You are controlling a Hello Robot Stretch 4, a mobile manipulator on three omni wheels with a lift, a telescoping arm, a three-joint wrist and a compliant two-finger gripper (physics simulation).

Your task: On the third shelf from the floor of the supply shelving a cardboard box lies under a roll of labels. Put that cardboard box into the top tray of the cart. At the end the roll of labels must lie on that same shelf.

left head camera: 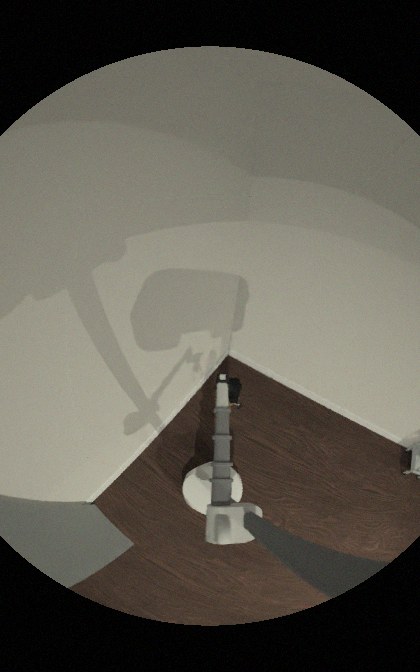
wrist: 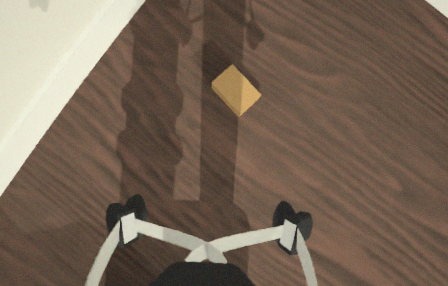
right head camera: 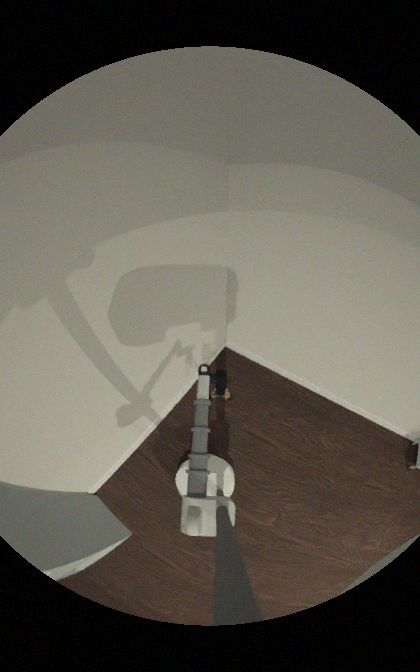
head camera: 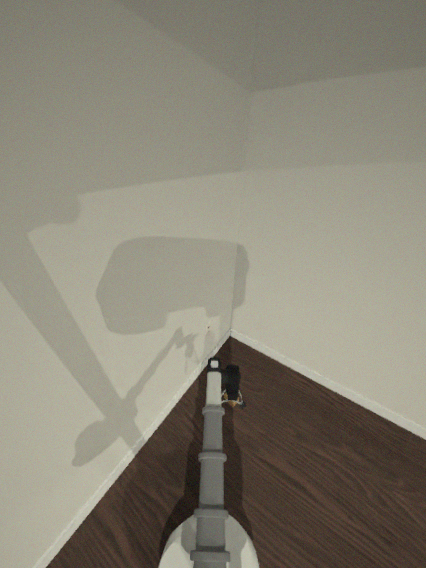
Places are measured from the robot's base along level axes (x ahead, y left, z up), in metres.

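Pixels of known places: gripper, fingertip midpoint: [wrist: 210,215] [head camera: 229,406].
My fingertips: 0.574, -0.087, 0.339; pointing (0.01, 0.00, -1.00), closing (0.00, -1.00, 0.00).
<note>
Behind a point stands the place of what it marks, as x, y, z.
A small tan box [head camera: 233,402] @(0.727, -0.137, 0.022) [right head camera: 227,394] [wrist: 236,91] @(0.763, -0.126, 0.022) lies on the floor near the room's corner. I cannot tell whether it is the task's cardboard box. My gripper [head camera: 233,398] [right head camera: 221,396] [wrist: 210,215] @(0.574, -0.087, 0.339) is open and empty, pointing down above the floor. In the wrist view the box shows beyond the fingertips, a little right of the middle between them, apart from both fingers. In the head view the gripper partly covers the box. The roll of labels does not show. I cannot make out the supply shelving or the cart's top tray.
White walls with baseboards [head camera: 320,375] @(0.917, -0.793, 0.061) [wrist: 65,95] @(0.743, 0.250, -0.005) meet just beyond the gripper. The left wall runs close beside the extended arm [head camera: 212,480] @(0.211, -0.001, 0.756) [left head camera: 221,450]. A grey surface [left head camera: 50,535] [right head camera: 60,525] stands at the lower left. Part of a pale legged object [left head camera: 416,460] shows at the right edge.
</note>
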